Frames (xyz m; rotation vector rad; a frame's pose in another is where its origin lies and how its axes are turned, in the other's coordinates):
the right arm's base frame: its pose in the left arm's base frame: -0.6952 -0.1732 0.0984 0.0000 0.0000 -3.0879
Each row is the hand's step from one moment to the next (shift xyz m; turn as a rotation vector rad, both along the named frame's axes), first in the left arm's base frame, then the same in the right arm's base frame.
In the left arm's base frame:
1: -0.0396 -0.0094 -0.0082 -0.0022 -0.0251 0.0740
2: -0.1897 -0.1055 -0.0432 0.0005 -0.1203 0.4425
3: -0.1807 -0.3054 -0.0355 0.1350 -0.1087 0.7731
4: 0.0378 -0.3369 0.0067 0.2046 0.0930 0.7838
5: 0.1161 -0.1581 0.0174 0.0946 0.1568 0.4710
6: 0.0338 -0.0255 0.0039 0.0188 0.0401 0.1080
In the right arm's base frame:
1: 0.0400 0.0073 -0.0082 0.0035 0.0249 0.0740
2: 0.1951 0.0952 -0.0432 0.0060 0.1202 0.4425
3: 0.1968 0.2953 -0.0355 -0.1290 0.1158 0.7731
4: -0.0197 0.3384 0.0067 -0.2093 -0.0819 0.7838
5: -0.1074 0.1641 0.0174 -0.1029 -0.1515 0.4710
6: -0.0324 0.0273 0.0039 -0.0209 -0.0390 0.1080

